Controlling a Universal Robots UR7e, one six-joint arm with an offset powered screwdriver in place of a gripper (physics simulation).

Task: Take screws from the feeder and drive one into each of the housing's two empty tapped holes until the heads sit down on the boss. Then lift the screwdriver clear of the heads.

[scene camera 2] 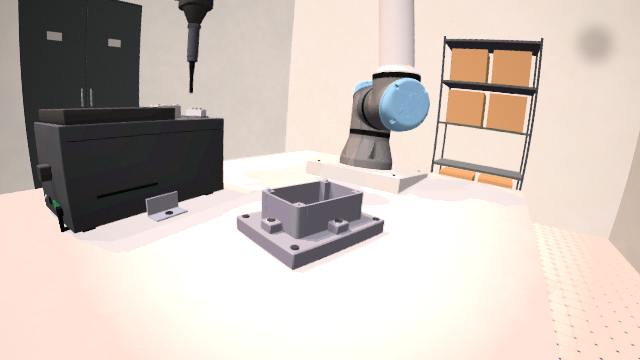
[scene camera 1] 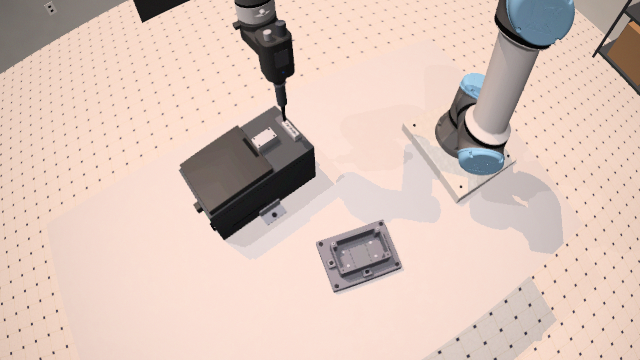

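Note:
My screwdriver (scene camera 1: 284, 119) (scene camera 2: 191, 91) points down above the far end of the black feeder (scene camera 1: 295, 172) (scene camera 2: 145, 160). In the scene camera 2 view a gap shows between its dark tip and the feeder top; no screw is visible on the tip. A small white screw block (scene camera 1: 291, 129) (scene camera 2: 195, 112) with tiny screws sits on the feeder top, close below the tip. The grey housing (scene camera 1: 361, 274) (scene camera 2: 329, 217) stands open side up on its flat base, apart from the feeder. It has corner posts and two small side lugs with dark holes; which holes are the tapped ones is unclear.
A white block (scene camera 1: 264, 138) lies on the feeder beside its raised dark lid (scene camera 1: 225, 170) (scene camera 2: 115, 115). A small metal bracket (scene camera 1: 273, 214) (scene camera 2: 167, 206) stands at the feeder's side. The robot's base plate (scene camera 1: 440, 167) (scene camera 2: 350, 175) is at the right. A shelf rack (scene camera 2: 490, 87) stands behind.

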